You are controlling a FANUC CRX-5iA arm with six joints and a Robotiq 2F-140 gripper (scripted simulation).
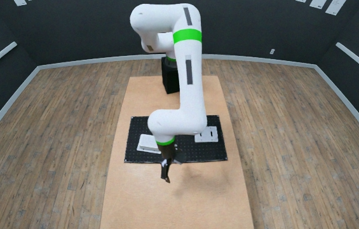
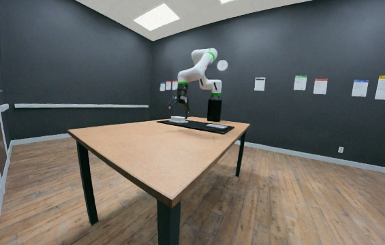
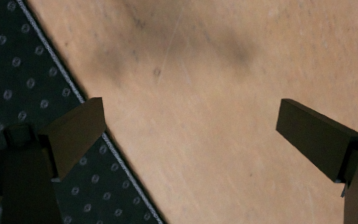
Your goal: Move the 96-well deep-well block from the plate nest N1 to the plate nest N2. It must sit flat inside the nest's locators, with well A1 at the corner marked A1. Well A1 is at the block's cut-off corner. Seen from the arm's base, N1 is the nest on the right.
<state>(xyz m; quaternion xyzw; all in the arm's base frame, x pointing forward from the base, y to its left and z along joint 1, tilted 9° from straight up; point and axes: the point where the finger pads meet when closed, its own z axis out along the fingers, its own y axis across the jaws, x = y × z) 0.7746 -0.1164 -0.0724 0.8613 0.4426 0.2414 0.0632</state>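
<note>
Right now the 96-well deep-well block is 23 cm behind my hand, 13 cm to the right of it and 6 cm below it. Round my hand: A1 label (34 cm to the left, 18 cm behind, 8 cm below); then plate nest N2 (27 cm to the left, 24 cm behind, 8 cm below); then plate nest N1 (23 cm behind, 13 cm to the right, 8 cm below).
</note>
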